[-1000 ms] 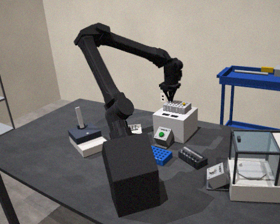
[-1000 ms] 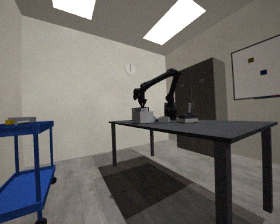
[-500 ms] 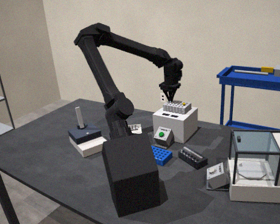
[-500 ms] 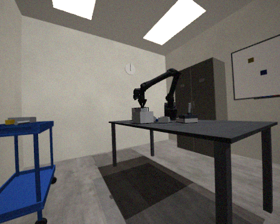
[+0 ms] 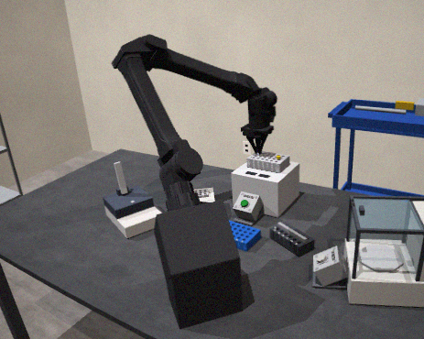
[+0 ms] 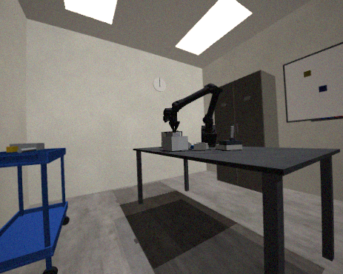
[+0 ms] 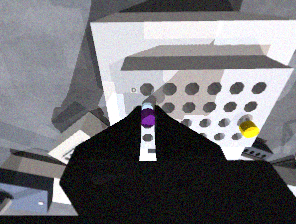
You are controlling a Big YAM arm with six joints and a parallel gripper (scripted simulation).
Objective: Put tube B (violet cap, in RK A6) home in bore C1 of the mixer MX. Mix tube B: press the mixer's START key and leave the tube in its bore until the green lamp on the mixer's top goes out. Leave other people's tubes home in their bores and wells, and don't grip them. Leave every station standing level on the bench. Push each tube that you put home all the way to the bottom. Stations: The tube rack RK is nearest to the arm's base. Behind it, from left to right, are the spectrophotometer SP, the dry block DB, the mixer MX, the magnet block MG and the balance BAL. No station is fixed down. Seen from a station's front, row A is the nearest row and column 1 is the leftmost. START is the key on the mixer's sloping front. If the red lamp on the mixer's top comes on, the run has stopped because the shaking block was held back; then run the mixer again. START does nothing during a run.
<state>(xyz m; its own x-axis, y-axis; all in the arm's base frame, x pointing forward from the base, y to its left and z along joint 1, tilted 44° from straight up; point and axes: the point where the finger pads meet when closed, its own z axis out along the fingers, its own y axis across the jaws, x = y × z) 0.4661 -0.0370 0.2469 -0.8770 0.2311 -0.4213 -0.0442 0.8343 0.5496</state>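
My hand is 20 mm above the tube B. Round my hand: blue rack RK (280 mm behind, 90 mm to the right, 160 mm below); then dry block DB (220 mm behind, 110 mm to the left, 150 mm below); then dark magnet block MG (220 mm behind, 250 mm to the right, 160 mm below).
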